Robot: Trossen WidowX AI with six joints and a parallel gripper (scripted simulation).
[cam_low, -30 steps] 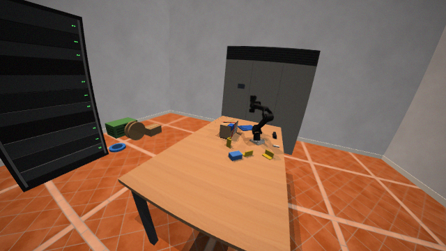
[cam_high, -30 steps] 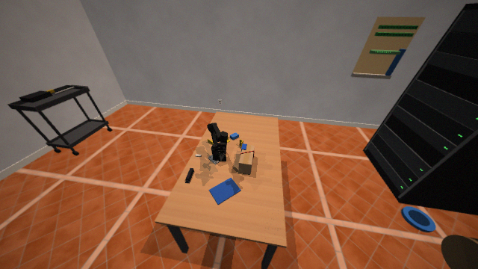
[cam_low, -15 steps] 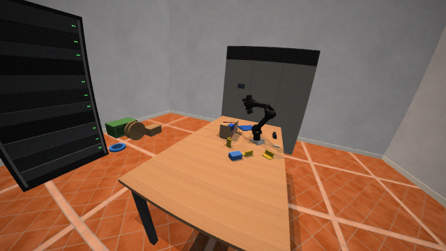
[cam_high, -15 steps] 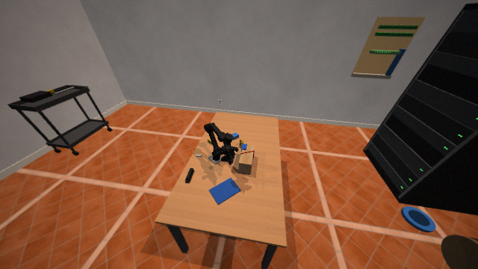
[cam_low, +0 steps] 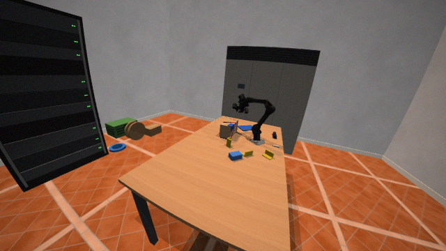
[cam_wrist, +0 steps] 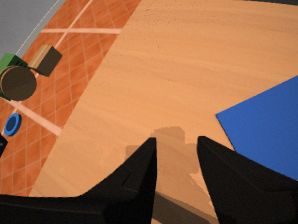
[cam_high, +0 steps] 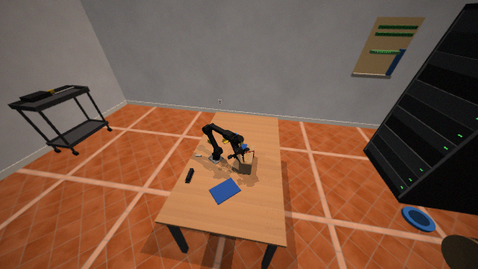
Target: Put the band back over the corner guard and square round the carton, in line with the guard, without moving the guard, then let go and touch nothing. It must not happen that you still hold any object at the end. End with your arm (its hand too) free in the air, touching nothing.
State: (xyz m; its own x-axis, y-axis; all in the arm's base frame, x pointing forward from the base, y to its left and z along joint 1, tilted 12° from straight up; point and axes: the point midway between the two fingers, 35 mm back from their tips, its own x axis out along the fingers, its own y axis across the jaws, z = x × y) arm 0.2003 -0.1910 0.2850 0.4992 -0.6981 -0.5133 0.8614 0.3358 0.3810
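Now: the corner guard 3 cm ahead of my hand, 26 cm to the left of it and 10 cm below it. Round my hand: black bar 45 cm behind, 1 cm to the left, 22 cm below; flat blue sheet 13 cm behind, 13 cm to the right, 24 cm below; small white piece 43 cm behind, 27 cm to the left, 23 cm below.
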